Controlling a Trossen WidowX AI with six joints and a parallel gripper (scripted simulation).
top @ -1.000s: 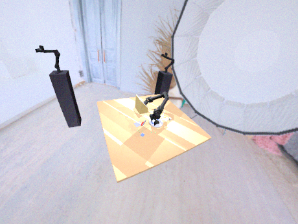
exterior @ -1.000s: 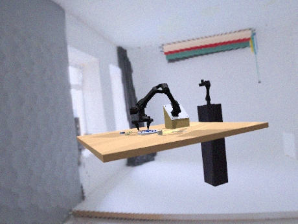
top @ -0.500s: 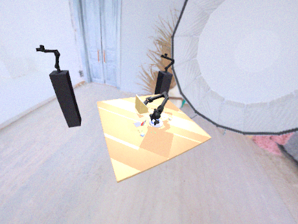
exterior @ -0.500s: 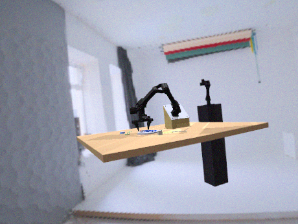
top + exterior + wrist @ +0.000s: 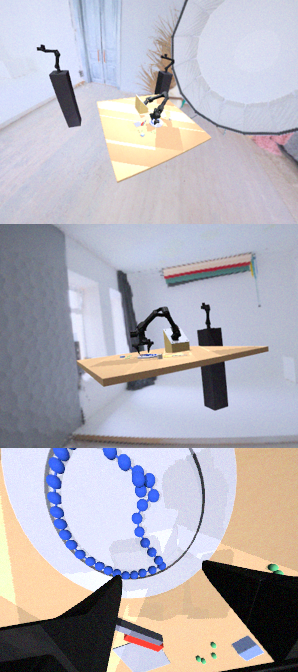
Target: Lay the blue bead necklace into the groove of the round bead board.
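My gripper tip is now 2 cm past the round bead board, 6 cm to the right of it and 2 cm above it. From my gripper tip the other things lie so: yellow flat piece 15 cm behind, 22 cm to the left, 3 cm below; then pale blue cube 15 cm ahead, 21 cm to the right, 2 cm below; then red-and-grey object 5 cm behind, 13 cm to the right, 2 cm below.
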